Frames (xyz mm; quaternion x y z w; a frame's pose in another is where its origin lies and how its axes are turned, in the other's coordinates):
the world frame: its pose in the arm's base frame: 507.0 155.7 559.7 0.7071 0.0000 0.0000 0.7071
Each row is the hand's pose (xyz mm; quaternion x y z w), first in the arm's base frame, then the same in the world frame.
Working: the arm's base frame: its pose in the world frame: -507.0 -559.7 155.7 -0.7071 0.0000 0.0000 0.7071

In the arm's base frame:
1: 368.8 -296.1 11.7 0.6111 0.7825 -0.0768 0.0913
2: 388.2 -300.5 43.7 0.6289 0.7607 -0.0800 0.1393
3: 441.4 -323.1 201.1 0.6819 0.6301 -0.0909 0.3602
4: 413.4 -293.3 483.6 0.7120 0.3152 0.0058 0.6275
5: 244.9 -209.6 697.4 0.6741 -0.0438 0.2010 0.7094
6: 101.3 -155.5 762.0 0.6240 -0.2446 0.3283 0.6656
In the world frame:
1: -138.2 -548.0 451.8 0.3676 0.4990 -0.6076 0.4967
2: -118.8 -516.0 456.2 0.3462 0.4813 -0.5945 0.5432
3: -65.6 -358.6 478.8 0.2275 0.3813 -0.5098 0.7369
4: -93.6 -76.1 449.0 0.0597 0.2270 -0.2188 0.9471
5: -262.1 137.7 365.3 -0.0250 0.1112 0.1731 0.9783
6: -405.7 202.3 311.2 -0.0294 0.0592 0.4051 0.9119

